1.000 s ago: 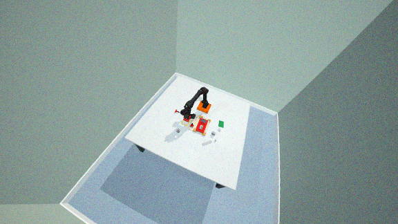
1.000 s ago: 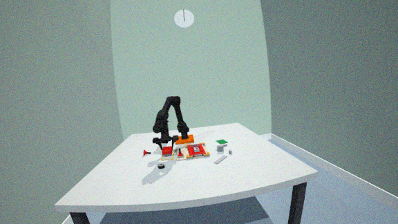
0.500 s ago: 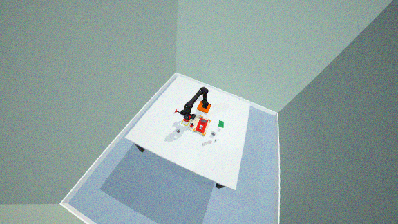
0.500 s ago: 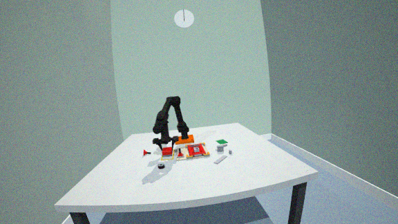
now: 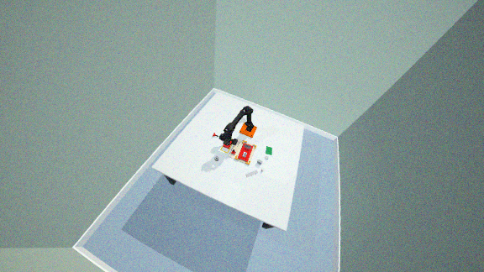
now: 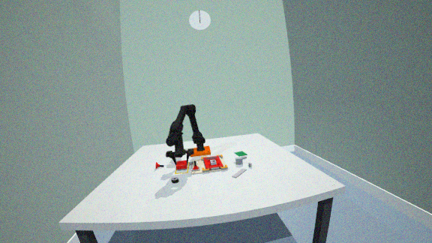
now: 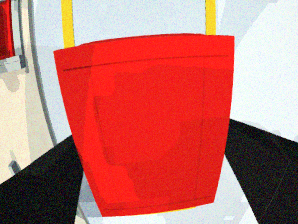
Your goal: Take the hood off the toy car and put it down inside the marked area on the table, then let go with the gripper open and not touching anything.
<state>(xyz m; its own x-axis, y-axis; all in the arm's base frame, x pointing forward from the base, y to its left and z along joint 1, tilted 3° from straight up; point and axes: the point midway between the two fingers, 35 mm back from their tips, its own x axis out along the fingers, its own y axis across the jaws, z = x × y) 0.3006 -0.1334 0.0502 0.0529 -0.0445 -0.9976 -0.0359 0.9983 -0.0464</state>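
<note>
Now: gripper tip right at the red hood. From my gripper tip the other things lie so: grey bar 350 mm to the left, 190 mm ahead, 20 mm below; then green plate 440 mm to the left, 140 mm behind, 20 mm below; then black wheel 200 mm ahead, 20 mm to the right, 10 mm below.
</note>
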